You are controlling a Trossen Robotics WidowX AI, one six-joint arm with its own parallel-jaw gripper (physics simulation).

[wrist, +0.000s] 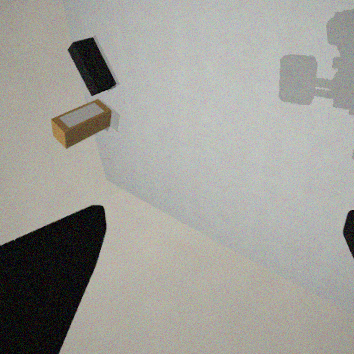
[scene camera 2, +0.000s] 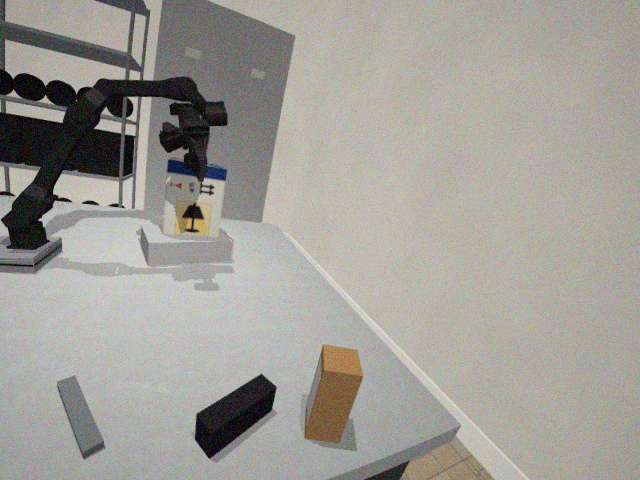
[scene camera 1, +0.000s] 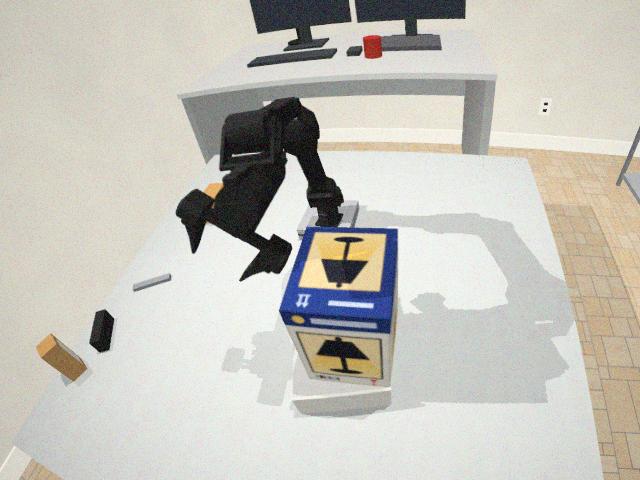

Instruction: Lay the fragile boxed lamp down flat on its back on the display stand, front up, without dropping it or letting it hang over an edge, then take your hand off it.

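Seen in the pictures: gripper, fingertip midpoint: [wrist: 226, 219] [scene camera 2: 201, 173] [scene camera 1: 217, 266]; arm's base at its link origin: [scene camera 2: 29, 244] [scene camera 1: 329, 220].
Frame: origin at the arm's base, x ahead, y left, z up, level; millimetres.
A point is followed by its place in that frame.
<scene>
The lamp box [scene camera 1: 338, 304] @[x 440, y 217, z 267 mm] [scene camera 2: 214, 206] @[x 448, y 135, z 142 mm] rests on the pale display stand [scene camera 1: 343, 401] @[x 490, y 212, z 11 mm] [scene camera 2: 188, 253] @[x 390, y 68, z -5 mm]. Its blue-edged face with a large lamp picture and arrows is up; that picture's shade points toward scene camera 1. The white sides also carry lamp pictures. Bare stand shows beside the box at its lower edge. My gripper [scene camera 1: 217, 266] @[x 415, y -11, z 256 mm] [scene camera 2: 199, 173] @[x 415, y -11, z 256 mm] [wrist: 226, 219] @[x 415, y -11, z 256 mm] is open and empty, its fingers wide apart. In the scene camera 1 view it is in the air left of the box, apart from it. The box and stand do not show in the wrist view.
An orange block [scene camera 1: 62, 359] @[x 670, y -474, z 42 mm] [scene camera 2: 333, 397] @[x 656, y -525, z 48 mm] [wrist: 82, 125] @[x 655, y -470, z 43 mm], a black block [scene camera 1: 101, 330] @[x 546, y -460, z 8 mm] [scene camera 2: 235, 413] @[x 533, y -506, z 11 mm] [wrist: 92, 65] @[x 533, y -470, z -7 mm] and a grey bar [scene camera 1: 151, 282] @[x 336, y -455, z -28 mm] [scene camera 2: 80, 415] @[x 340, y -470, z -27 mm] lie toward the table's left side in scene camera 1. Another orange object [scene camera 1: 213, 189] @[x -35, y -430, z 41 mm] is partly hidden behind the arm.
</scene>
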